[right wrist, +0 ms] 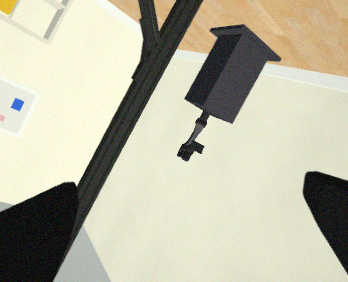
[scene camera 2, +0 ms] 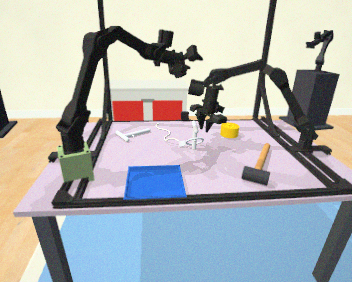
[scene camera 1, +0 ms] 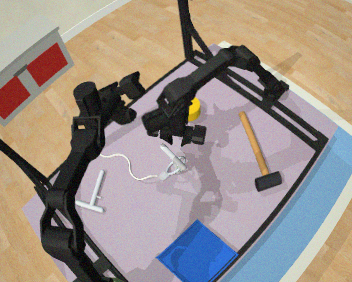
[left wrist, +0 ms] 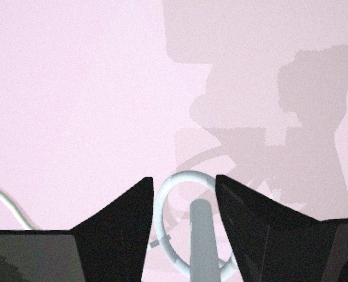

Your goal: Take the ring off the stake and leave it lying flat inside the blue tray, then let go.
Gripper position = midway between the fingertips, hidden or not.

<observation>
My right gripper (scene camera 1: 127, 77) is open, with nothing in its grasp. On the table rests a hammer (scene camera 1: 268, 180). Further things: my left gripper (scene camera 1: 176, 144), a pale grey ring (left wrist: 188, 175) and a white stake (left wrist: 203, 248).
My left gripper is seen too in the left wrist view (left wrist: 184, 183). My right gripper also shows in the right wrist view (right wrist: 191, 188). The right wrist view does not show the hammer: it is out of frame. The left wrist view misses the hammer: it is out of frame.
</observation>
